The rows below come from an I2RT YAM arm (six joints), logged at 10 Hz.
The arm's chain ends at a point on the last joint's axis. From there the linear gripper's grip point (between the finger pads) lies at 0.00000 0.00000 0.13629 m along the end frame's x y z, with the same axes.
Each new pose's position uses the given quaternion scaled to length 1; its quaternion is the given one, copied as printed.
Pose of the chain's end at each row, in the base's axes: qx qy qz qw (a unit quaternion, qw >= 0); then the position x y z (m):
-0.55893 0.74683 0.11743 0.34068 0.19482 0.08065 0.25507
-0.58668 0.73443 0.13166 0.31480 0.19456 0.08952 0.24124
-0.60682 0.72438 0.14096 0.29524 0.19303 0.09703 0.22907
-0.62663 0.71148 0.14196 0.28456 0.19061 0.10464 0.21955
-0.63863 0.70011 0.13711 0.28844 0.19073 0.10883 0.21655
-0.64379 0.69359 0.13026 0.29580 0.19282 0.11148 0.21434
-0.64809 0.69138 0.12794 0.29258 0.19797 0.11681 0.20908
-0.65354 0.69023 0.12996 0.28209 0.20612 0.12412 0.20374
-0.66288 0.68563 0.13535 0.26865 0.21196 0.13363 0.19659
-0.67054 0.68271 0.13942 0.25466 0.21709 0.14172 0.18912
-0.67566 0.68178 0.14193 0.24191 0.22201 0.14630 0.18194
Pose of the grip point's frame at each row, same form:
-0.55893 0.74683 0.11743 0.34068 0.24628 0.15646 0.15417
-0.58668 0.73443 0.13166 0.31480 0.23652 0.16622 0.13669
-0.60682 0.72438 0.14096 0.29524 0.22801 0.17370 0.12196
-0.62663 0.71148 0.14196 0.28456 0.22155 0.18078 0.11083
-0.63863 0.70011 0.13711 0.28844 0.22191 0.18521 0.10806
-0.64379 0.69359 0.13026 0.29580 0.22589 0.18802 0.10653
-0.64809 0.69138 0.12794 0.29258 0.23051 0.19261 0.10059
-0.65354 0.69023 0.12996 0.28209 0.23604 0.19882 0.09374
-0.66288 0.68563 0.13535 0.26865 0.23771 0.20747 0.08497
-0.67054 0.68271 0.13942 0.25466 0.23900 0.21421 0.07581
-0.67566 0.68178 0.14193 0.24191 0.24083 0.21723 0.06709

